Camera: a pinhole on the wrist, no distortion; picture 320 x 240 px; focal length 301.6 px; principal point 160.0 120.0 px. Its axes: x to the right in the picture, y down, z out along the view. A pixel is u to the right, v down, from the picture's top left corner.
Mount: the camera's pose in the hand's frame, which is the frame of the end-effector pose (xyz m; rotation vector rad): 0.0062 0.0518 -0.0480 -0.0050 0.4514 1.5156
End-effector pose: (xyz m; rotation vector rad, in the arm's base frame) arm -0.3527 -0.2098 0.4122 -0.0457 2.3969 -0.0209
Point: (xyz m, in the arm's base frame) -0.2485 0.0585 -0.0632
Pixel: 203 79
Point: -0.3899 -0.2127 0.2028
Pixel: outside the picture
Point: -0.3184 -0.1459 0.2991
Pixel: 100 124
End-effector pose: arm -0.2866 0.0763 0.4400 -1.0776 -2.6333 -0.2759
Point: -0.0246 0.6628 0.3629
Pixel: outside the picture
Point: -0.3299 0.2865 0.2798
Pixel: 133 92
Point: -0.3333 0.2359 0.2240
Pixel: 83 148
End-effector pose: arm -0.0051 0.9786 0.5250 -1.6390 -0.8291 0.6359
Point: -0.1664 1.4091 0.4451
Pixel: 40 49
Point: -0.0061 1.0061 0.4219
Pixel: 216 166
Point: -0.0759 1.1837 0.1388
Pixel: 302 123
